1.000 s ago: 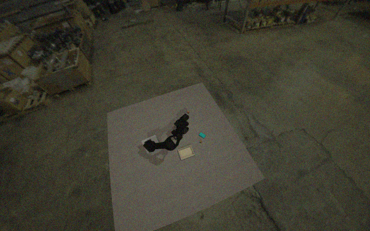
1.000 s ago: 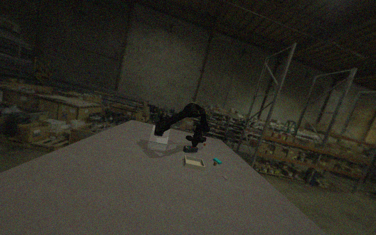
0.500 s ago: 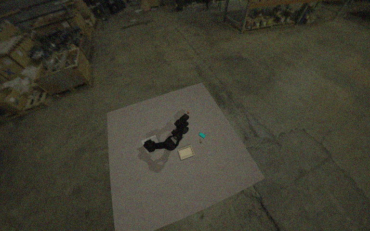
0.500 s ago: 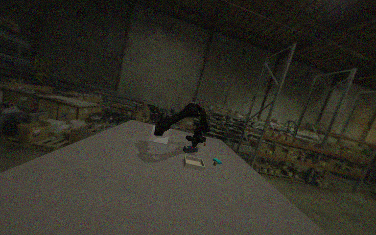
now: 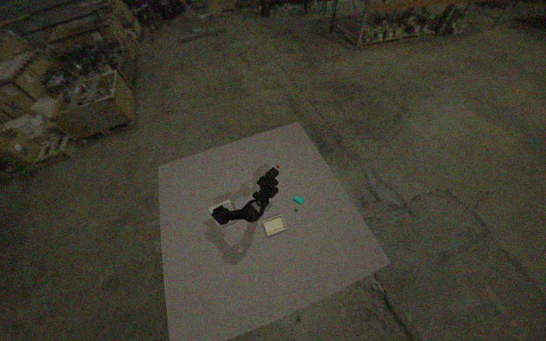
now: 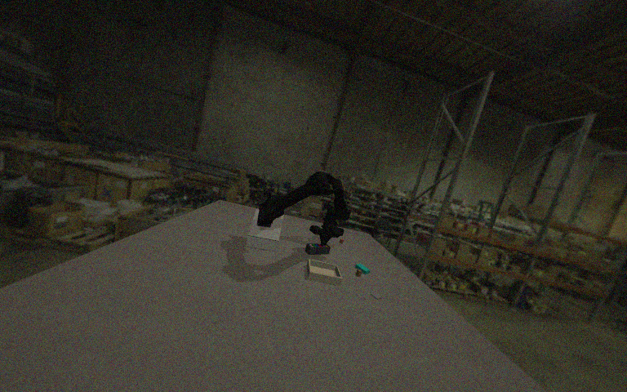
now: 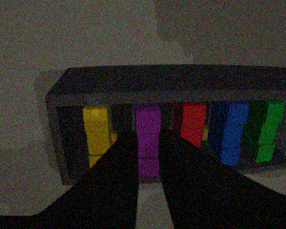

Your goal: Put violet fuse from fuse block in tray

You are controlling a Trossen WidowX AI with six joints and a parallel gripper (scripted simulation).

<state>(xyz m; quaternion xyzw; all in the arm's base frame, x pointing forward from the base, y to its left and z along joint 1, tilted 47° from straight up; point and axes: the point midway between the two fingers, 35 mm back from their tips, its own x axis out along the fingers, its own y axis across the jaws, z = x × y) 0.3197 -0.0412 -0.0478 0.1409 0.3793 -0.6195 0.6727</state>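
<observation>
Right now my gripper tip is 20 mm past the red fuse, 10 mm to the left of it and 10 mm above it. The rest, counted from my gripper tip: yellow fuse 20 mm ahead, 10 mm to the left, 10 mm below; then blue fuse 30 mm behind, 10 mm to the right, 10 mm below; then violet fuse 10 mm below.
</observation>
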